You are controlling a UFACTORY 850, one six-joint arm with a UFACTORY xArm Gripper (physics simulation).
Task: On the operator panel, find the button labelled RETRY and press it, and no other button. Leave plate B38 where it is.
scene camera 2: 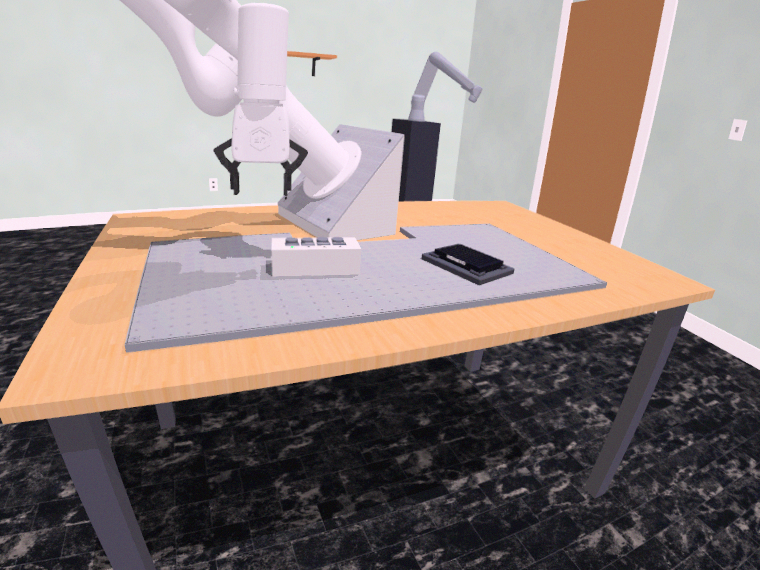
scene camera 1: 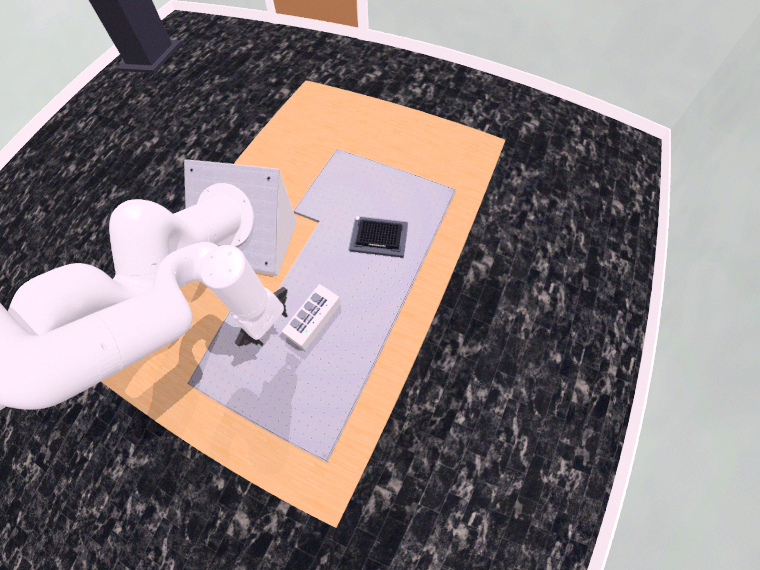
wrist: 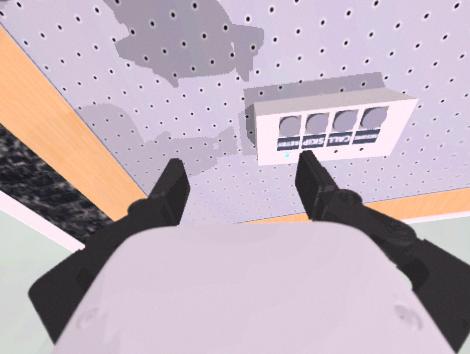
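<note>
The operator panel [scene camera 1: 323,326] [scene camera 2: 316,262] [wrist: 266,136] is a white box with four round grey buttons in a row. In the wrist view the RETRY button [wrist: 290,126] is at the left end, its label upside down, with a lit cyan lamp [wrist: 287,155] beside it; SKIP and CALL follow. My gripper [scene camera 1: 274,328] [scene camera 2: 261,193] [wrist: 240,170] is open and empty. It hangs above and behind the panel's RETRY end, apart from the buttons. A black plate [scene camera 1: 379,234] [scene camera 2: 469,257], taken as B38, sits in a dark tray; its label is unreadable.
The panel and the tray [scene camera 1: 359,249] [scene camera 2: 464,272] stand on a grey perforated board [scene camera 1: 343,392] [scene camera 2: 214,306] [wrist: 210,110] on the wooden table [scene camera 1: 288,484] [scene camera 2: 368,352]. The arm's slanted grey mount [scene camera 1: 263,214] [scene camera 2: 374,202] rises at the back.
</note>
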